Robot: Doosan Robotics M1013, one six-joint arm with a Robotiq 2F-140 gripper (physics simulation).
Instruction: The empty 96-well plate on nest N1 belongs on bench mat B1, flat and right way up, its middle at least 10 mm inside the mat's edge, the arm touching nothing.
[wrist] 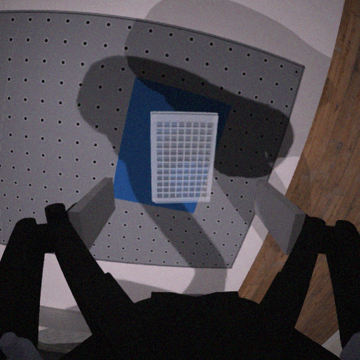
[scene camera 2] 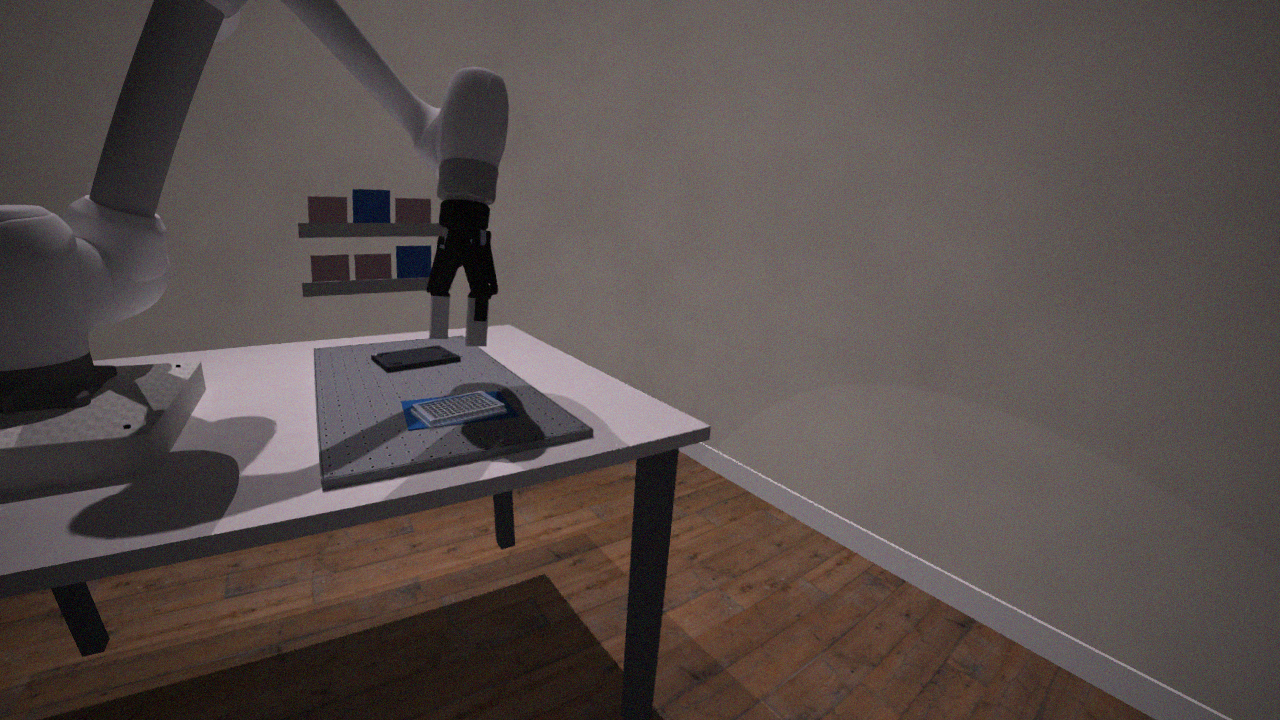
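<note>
The 96-well plate lies flat on the blue bench mat, its wells facing up. It is turned a little relative to the mat. Its middle is over the mat; in the wrist view its lower right corner reaches past the mat's right edge. My gripper is open and empty. It hangs above the board, clear of the plate, with one finger to each side of the plate in the wrist view.
A grey perforated board lies under the mat on the white table. A dark flat nest is on the board's far part; its label cannot be read. Wall shelves with boxes are behind. Arm shadows fall across the plate area.
</note>
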